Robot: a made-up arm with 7 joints. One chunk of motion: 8 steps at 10 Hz.
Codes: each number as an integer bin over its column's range. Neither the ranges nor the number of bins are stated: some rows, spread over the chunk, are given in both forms.
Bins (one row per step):
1: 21 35 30 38 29 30
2: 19 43 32 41 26 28
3: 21 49 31 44 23 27
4: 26 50 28 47 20 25
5: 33 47 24 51 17 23
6: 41 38 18 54 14 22
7: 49 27 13 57 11 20
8: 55 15 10 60 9 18
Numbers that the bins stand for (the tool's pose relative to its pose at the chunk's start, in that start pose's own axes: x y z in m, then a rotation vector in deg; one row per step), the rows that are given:
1: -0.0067 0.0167 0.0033 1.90 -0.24 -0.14
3: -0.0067 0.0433 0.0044 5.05 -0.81 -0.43
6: 0.0251 0.0224 -0.0100 10.29 -1.67 -0.90
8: 0.0473 -0.0214 -0.0189 13.43 -2.14 -1.29
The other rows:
2: -0.0098 0.0319 0.0056 3.48 -0.52 -0.33
4: 0.0013 0.0452 0.0011 6.62 -1.10 -0.62
5: 0.0124 0.0395 -0.0033 8.71 -1.38 -0.81
7: 0.0378 0.0014 -0.0156 11.86 -1.95 -1.10

